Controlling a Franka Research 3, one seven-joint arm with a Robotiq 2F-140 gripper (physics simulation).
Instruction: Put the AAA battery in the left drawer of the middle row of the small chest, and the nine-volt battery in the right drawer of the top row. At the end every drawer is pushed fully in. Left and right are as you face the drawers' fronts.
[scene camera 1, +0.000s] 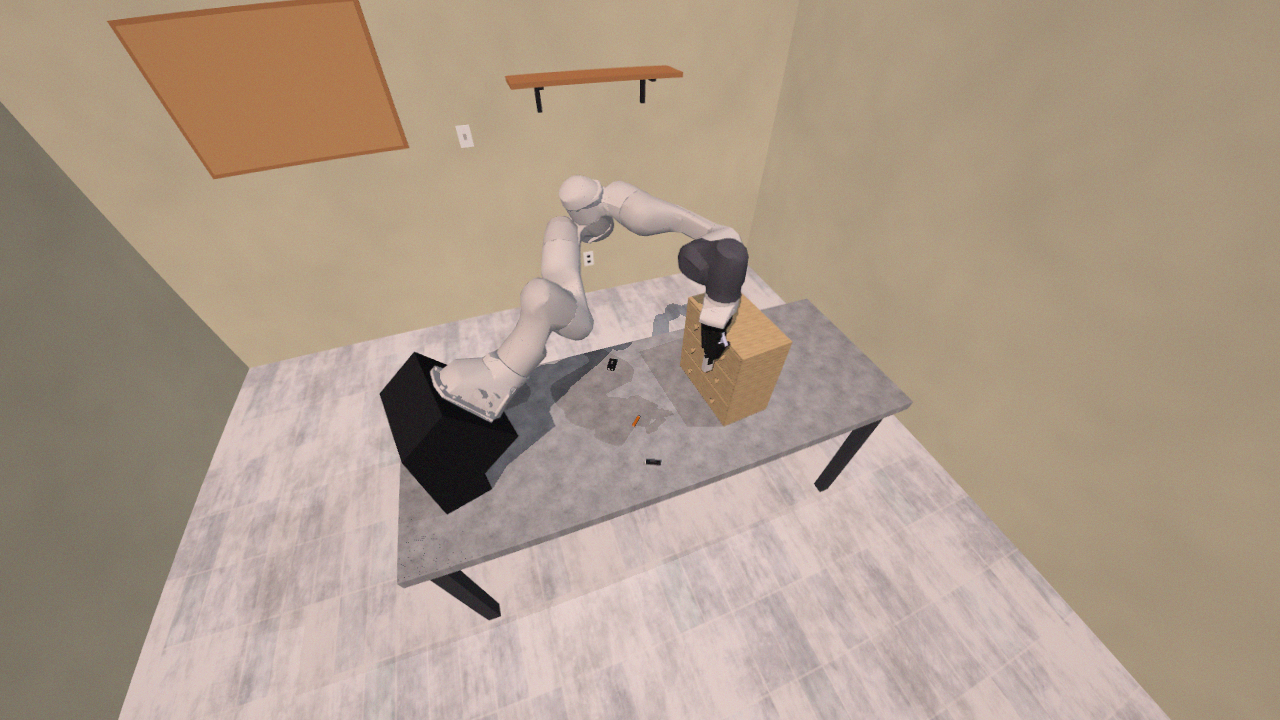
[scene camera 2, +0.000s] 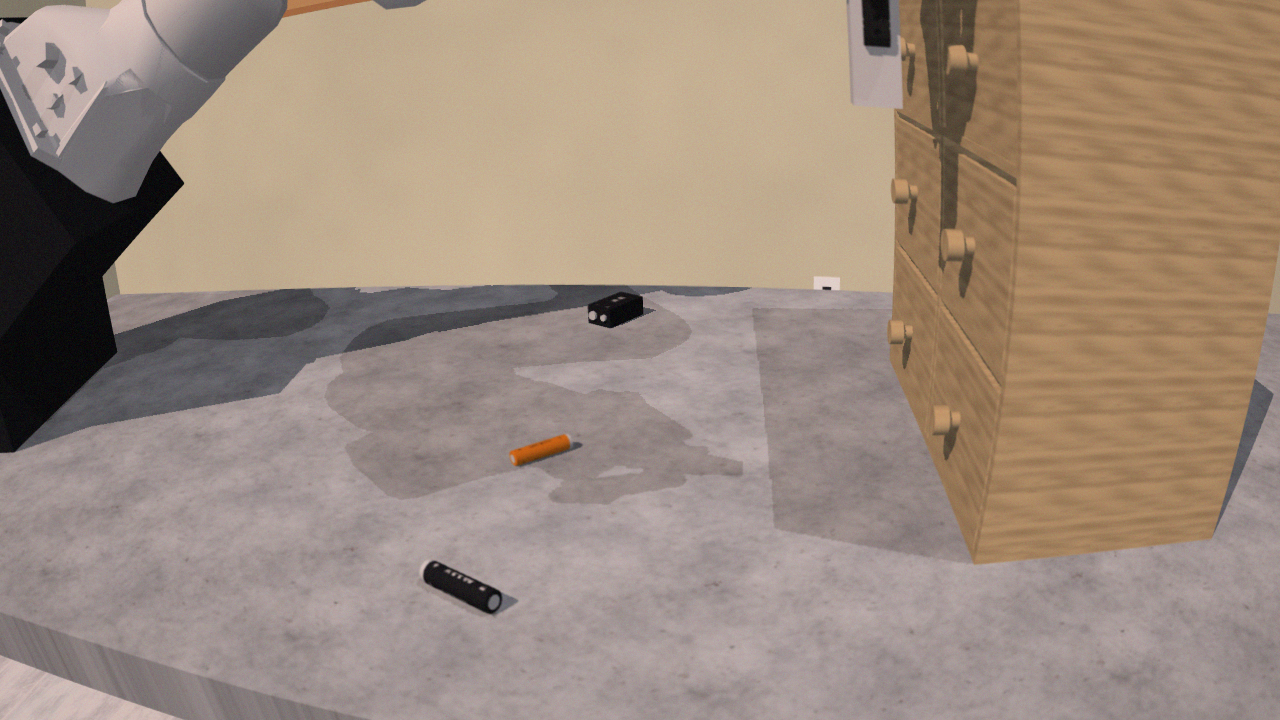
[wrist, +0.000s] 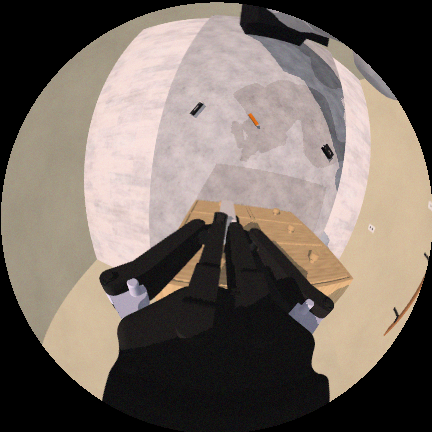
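Observation:
The slim orange battery (scene camera 1: 636, 420) (scene camera 2: 540, 449) (wrist: 253, 120), which looks like the AAA, lies on its side on the table. The nine-volt battery (scene camera 1: 612, 364) (scene camera 2: 614, 309) (wrist: 327, 151) is a black block lying at the far side. The small chest (scene camera 1: 760, 376) (scene camera 2: 1127, 268) (wrist: 300, 245) stands at the right in both scene views, with three rows of two drawers; the visible fronts look pushed in. My gripper (scene camera 1: 708, 365) (scene camera 2: 876, 100) (wrist: 225, 209) is shut and empty, fingers pointing down, beside the upper drawer fronts. It hides part of the right column in the wrist view.
A thicker black cylindrical battery (scene camera 1: 653, 462) (scene camera 2: 460, 586) (wrist: 197, 109) lies near the table's front edge. The black robot base (scene camera 1: 447, 438) stands at the table's left end. Round knobs stick out from the drawer fronts. A wall shelf (scene camera 1: 594, 77) hangs behind.

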